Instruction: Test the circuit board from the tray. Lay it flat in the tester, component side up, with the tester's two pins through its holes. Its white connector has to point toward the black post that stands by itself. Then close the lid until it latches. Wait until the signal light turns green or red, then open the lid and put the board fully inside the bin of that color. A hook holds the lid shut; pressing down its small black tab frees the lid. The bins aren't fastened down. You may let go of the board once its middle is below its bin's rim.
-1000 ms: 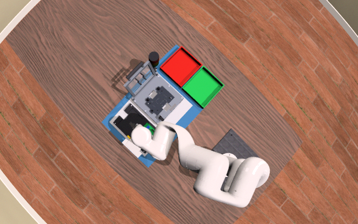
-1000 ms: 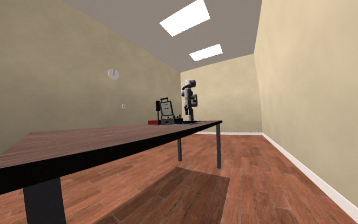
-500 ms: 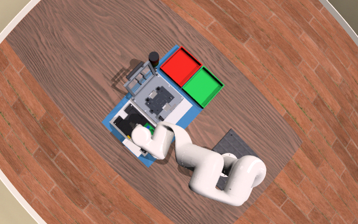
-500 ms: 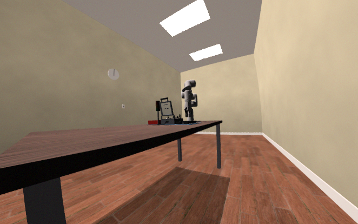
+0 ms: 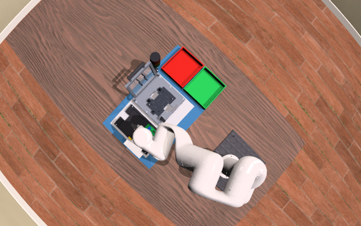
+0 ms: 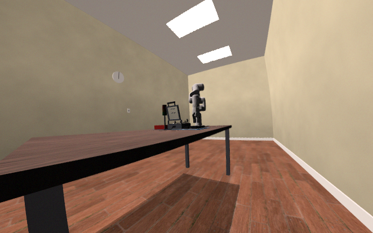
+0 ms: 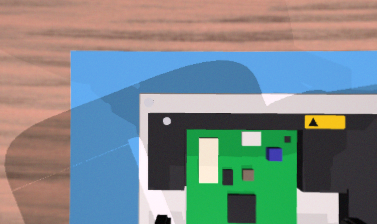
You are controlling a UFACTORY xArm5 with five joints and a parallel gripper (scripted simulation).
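My hand is 50 mm above the green circuit board. Round my hand: green bin (50 mm behind, 370 mm to the right, 50 mm below); then tester lid (180 mm ahead, 170 mm to the right, 110 mm above); then red bin (100 mm ahead, 370 mm to the right, 50 mm below).
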